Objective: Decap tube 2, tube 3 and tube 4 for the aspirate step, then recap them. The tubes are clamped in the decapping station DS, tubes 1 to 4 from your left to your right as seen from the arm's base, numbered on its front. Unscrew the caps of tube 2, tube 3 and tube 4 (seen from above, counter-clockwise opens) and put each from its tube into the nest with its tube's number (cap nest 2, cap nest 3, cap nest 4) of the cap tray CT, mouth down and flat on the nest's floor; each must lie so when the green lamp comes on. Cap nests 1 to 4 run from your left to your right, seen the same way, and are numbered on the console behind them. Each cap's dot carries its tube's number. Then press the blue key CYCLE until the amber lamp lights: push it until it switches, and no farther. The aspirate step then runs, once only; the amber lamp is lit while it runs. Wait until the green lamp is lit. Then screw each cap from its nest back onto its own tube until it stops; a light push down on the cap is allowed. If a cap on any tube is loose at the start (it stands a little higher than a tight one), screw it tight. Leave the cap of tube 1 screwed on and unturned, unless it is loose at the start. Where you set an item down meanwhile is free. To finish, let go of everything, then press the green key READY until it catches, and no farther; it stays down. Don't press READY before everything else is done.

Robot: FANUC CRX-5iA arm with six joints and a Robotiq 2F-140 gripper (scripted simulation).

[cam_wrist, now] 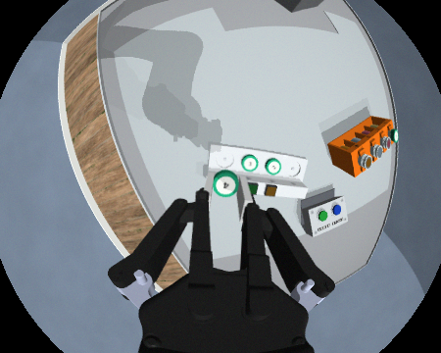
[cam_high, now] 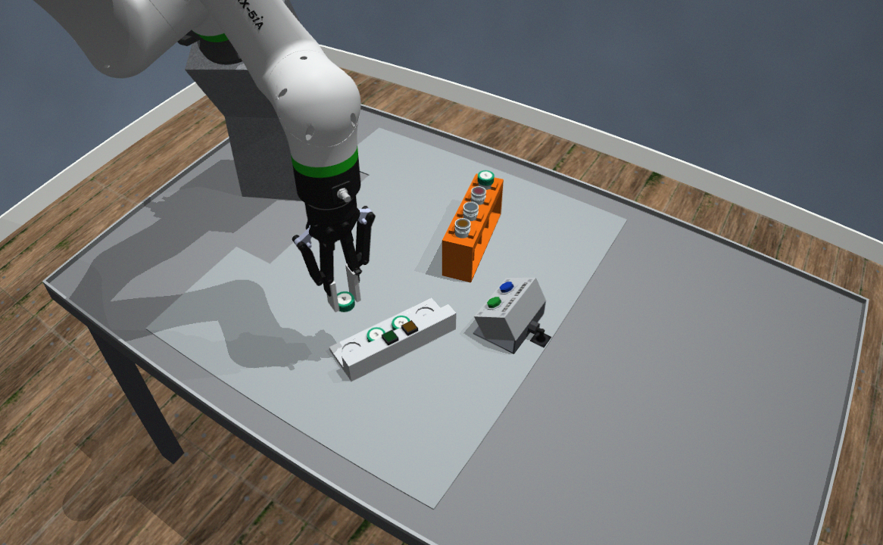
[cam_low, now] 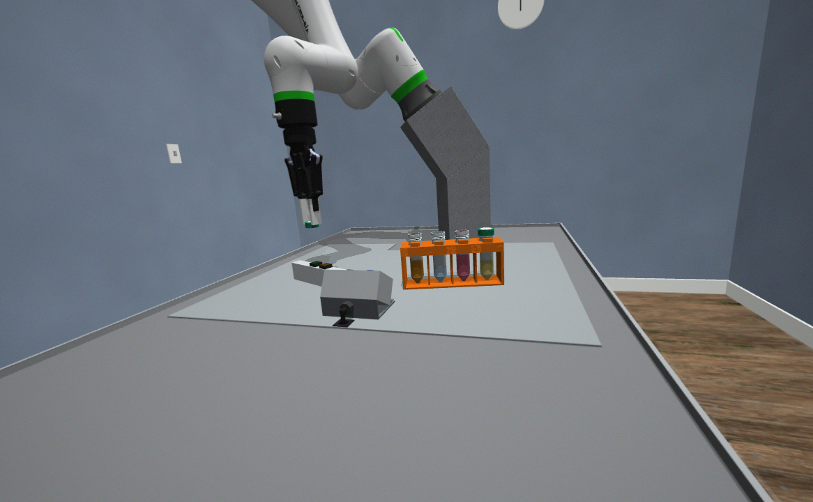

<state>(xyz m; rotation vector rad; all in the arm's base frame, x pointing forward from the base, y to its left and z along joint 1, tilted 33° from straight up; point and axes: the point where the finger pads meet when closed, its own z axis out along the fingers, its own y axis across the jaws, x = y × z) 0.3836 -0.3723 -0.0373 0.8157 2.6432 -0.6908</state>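
Right now my hand is 23 cm short of the blue key, 19 cm to the right of it and 10 cm above it. The rest, counted from my hand: grey key box: 24 cm ahead, 17 cm to the left, 12 cm below; tube: 27 cm to the left, 12 cm below, 11 cm ahead; green key: 22 cm ahead, 15 cm to the left, 10 cm below.
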